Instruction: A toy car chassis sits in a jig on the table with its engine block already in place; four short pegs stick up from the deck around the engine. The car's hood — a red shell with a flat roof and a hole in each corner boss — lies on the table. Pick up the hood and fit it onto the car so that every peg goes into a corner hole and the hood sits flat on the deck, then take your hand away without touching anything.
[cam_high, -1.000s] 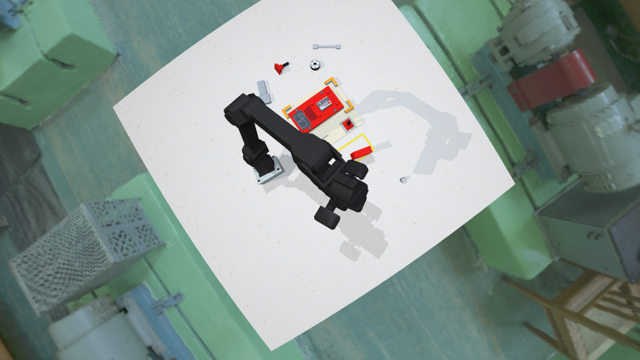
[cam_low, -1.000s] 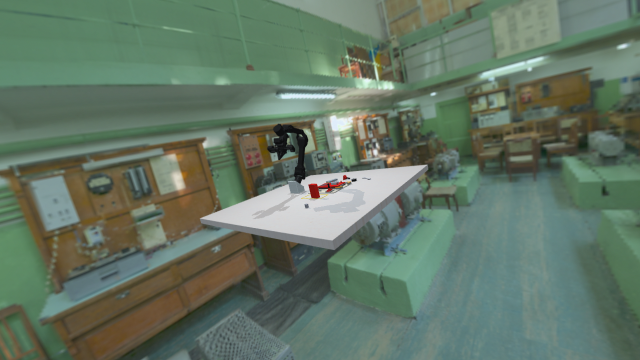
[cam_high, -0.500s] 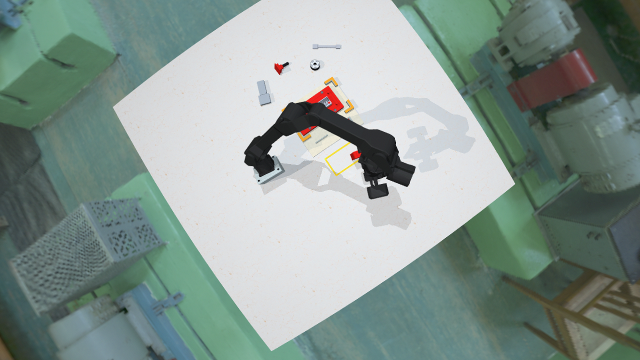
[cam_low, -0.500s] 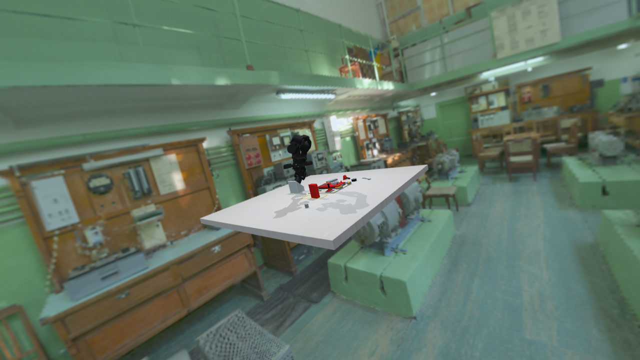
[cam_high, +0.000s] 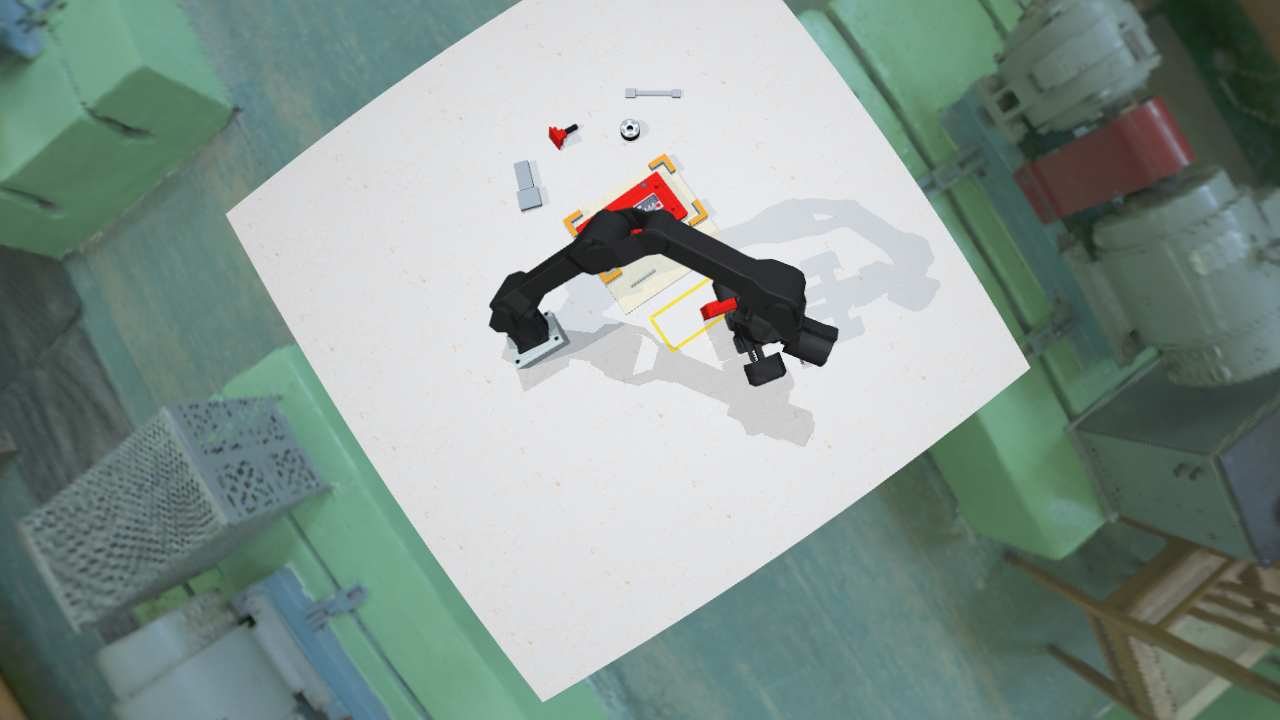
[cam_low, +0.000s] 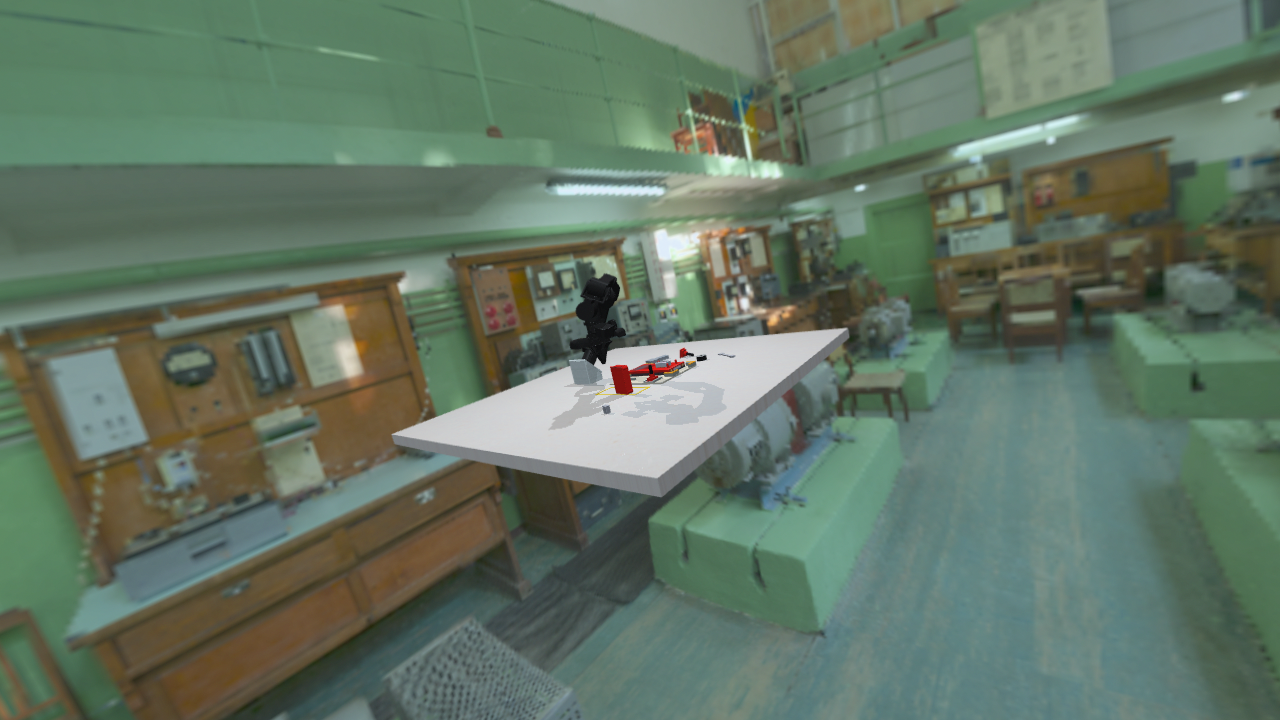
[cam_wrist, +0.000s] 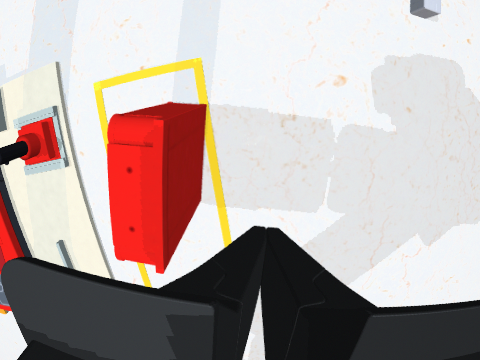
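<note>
Now: the red hood 70 mm below my gripper tip and 50 mm to the left of it. Also, from my gripper tip: grey axle: 520 mm to the left, 120 mm below, 80 mm ahead; then wheel: 470 mm to the left, 110 mm below.
</note>
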